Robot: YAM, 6 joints.
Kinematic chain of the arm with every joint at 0, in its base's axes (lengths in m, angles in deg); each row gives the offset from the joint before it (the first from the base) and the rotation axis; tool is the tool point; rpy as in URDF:
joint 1: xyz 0 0 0.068 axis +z
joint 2: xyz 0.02 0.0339 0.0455 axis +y
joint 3: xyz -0.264 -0.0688 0 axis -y
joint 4: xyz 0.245 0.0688 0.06 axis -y
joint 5: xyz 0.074 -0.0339 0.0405 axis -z
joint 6: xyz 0.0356 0 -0.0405 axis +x
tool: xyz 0 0 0 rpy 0 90 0
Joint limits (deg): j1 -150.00..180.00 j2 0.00..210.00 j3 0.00..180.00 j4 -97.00..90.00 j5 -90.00..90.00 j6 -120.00..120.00
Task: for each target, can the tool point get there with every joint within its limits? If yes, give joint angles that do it. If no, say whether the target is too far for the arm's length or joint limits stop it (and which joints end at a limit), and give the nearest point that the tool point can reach.
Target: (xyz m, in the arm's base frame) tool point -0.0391 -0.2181 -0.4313
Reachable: no: joint limits stop it (at a limit: joint 2) | nearest point -0.0397 -0.2214 -0.3796 | short by 0.052 m
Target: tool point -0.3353 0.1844 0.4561
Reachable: yes | joints 153.77 95.20 103.26 -15.76 29.02 -41.30
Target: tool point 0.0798 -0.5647 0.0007
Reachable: yes | joints -79.07 180.66 162.10 -50.33 53.71 25.46
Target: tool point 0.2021 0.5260 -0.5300
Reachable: no: too far | nearest point 0.1572 0.4091 -0.3266 | short by 0.239 m
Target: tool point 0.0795 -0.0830 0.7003
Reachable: yes | joints -29.24 89.14 152.69 -0.17 70.65 -61.87
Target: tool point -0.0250 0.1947 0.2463
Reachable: yes | joints 89.54 55.39 37.20 -23.49 -48.19 -12.26
